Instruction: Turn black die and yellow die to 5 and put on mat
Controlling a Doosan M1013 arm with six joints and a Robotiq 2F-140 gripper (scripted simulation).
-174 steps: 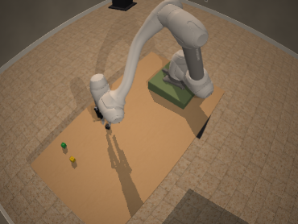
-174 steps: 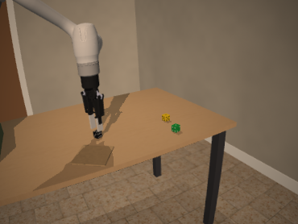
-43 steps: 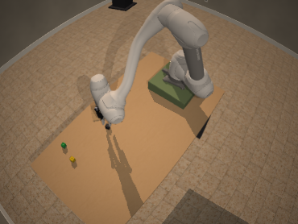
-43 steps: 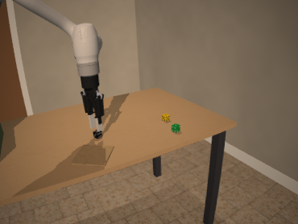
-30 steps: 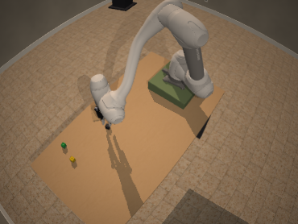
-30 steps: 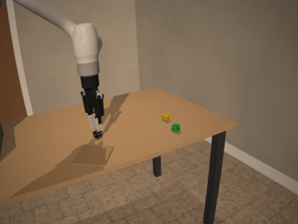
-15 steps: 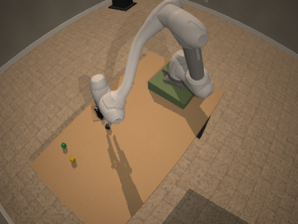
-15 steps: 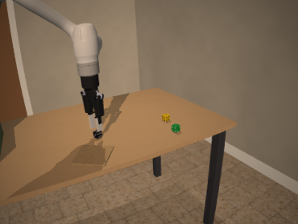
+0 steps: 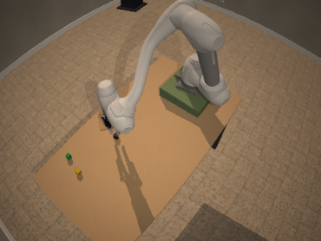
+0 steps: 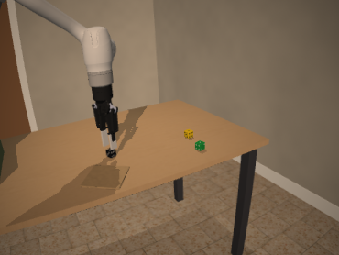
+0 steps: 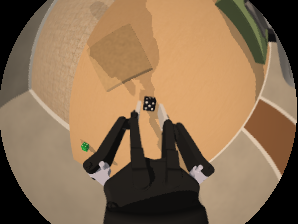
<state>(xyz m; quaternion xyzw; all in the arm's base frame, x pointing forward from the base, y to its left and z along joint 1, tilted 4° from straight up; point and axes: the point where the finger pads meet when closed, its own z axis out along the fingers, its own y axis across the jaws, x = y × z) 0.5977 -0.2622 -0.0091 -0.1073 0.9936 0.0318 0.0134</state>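
Now: hand 60 mm above the black die. Round my hand: mat: 90 mm behind, 130 mm to the right, 70 mm below; green die: 290 mm ahead, 200 mm to the right, 60 mm below; yellow die: 340 mm ahead, 80 mm to the right, 60 mm below.
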